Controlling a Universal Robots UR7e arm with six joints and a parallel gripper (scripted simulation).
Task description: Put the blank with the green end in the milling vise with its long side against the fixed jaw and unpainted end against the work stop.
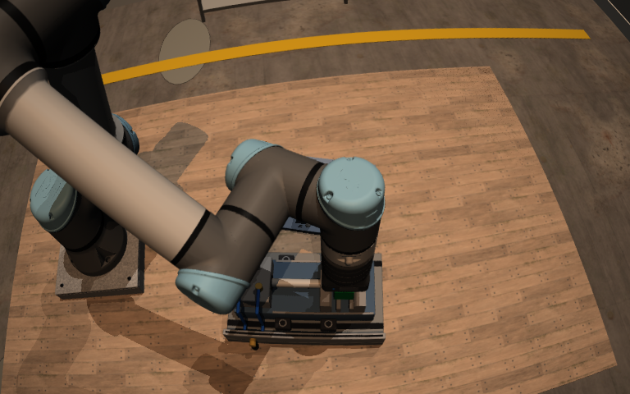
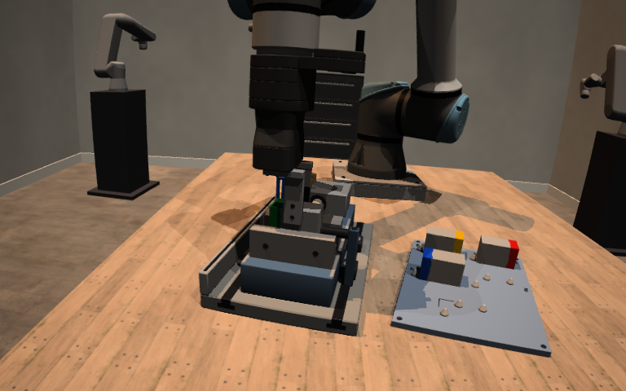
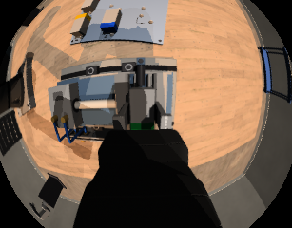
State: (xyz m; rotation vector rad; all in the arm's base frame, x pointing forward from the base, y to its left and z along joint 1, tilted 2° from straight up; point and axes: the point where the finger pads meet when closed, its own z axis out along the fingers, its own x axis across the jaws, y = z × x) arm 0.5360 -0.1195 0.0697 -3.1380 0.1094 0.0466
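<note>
The green-ended blank is 2 cm below my hand. Round my hand: hosed end block: 17 cm behind, 4 cm below, 1 cm to the left; work stop rod: 5 cm to the left, 3 cm below; fixed jaw: 4 cm below, 3 cm ahead.
</note>
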